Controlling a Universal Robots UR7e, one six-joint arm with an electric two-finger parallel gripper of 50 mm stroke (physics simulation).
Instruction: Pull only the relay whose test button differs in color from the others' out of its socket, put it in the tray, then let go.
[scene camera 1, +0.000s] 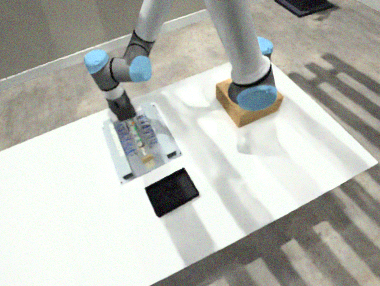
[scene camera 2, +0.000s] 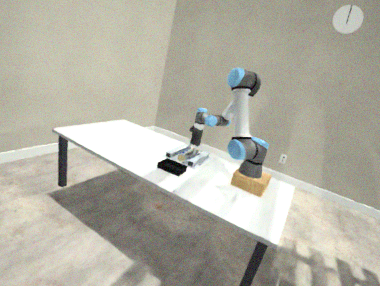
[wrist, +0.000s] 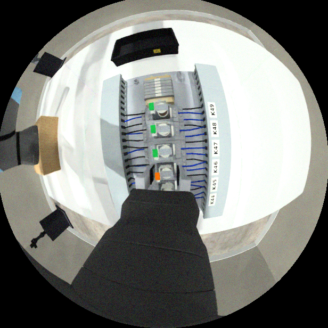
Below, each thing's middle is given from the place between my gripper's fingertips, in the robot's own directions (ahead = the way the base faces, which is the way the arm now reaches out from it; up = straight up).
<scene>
The relay panel (scene camera 1: 139, 169) lies 5 cm to the left of my hand and 3 cm below it.
</scene>
